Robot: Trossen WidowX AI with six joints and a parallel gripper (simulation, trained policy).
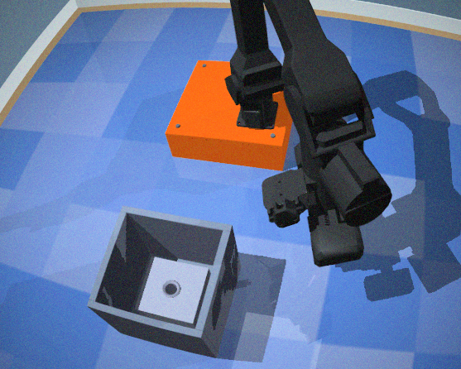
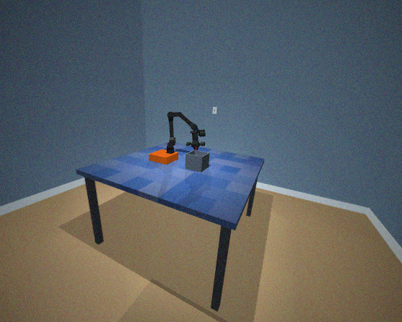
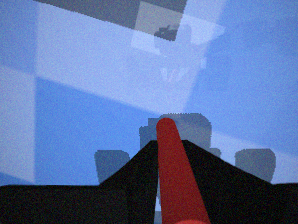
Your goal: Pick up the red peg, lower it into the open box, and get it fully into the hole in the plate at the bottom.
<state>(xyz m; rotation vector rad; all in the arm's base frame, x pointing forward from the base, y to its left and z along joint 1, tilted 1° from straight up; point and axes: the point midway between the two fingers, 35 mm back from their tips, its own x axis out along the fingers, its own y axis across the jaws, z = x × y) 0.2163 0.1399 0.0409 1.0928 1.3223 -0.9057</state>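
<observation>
Right now the plate is 21 cm to the right of my gripper tip, 11 cm ahead of it and 4 cm below it. From my gripper tip the other things lie so: red peg: 2 cm above, 1 cm to the right.
</observation>
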